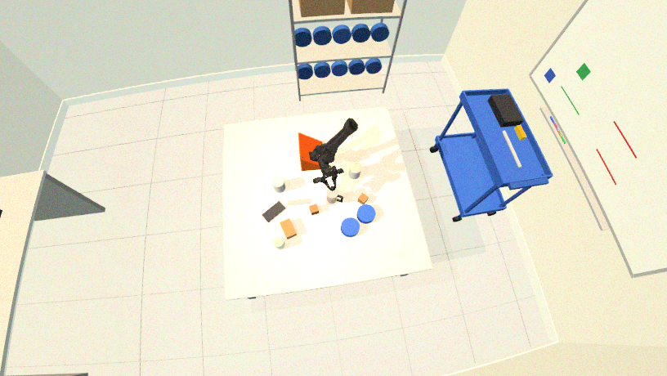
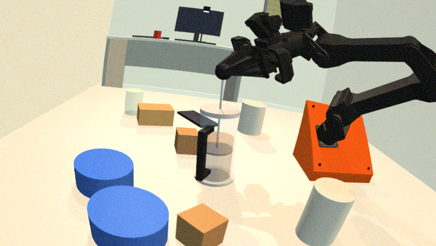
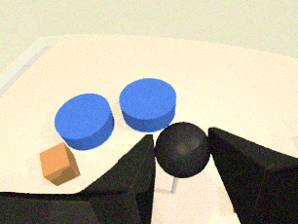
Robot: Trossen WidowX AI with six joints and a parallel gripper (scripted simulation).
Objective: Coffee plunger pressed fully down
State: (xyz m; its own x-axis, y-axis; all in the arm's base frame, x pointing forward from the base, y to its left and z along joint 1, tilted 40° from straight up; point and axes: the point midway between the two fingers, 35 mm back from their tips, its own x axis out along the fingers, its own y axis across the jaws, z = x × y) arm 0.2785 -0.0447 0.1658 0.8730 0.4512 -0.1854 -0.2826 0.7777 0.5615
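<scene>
Now: gripper tip 10 mm past the coffee press, 10 mm to the right of it and 110 mm above it. Also, from my gripper tip: dark flat slab 390 mm to the right, 210 mm below.
</scene>
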